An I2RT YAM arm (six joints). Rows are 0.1 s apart.
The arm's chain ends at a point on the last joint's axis. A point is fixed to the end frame.
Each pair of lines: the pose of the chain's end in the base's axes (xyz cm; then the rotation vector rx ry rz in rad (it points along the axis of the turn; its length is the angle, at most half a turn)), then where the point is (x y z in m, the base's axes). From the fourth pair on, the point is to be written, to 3 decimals.
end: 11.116 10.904 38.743 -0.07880 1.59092 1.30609
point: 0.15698 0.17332 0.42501
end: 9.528 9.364 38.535 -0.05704 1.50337 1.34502
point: 0.13975 0.15463 0.42947
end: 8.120 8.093 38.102 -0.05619 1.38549 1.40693
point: 0.12150 0.13816 0.43341
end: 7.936 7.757 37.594 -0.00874 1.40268 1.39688
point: 0.123 0.133 0.427
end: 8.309 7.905 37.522 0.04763 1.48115 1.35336
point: 0.132 0.135 0.421
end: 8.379 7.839 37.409 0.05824 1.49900 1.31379
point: 0.135 0.134 0.418
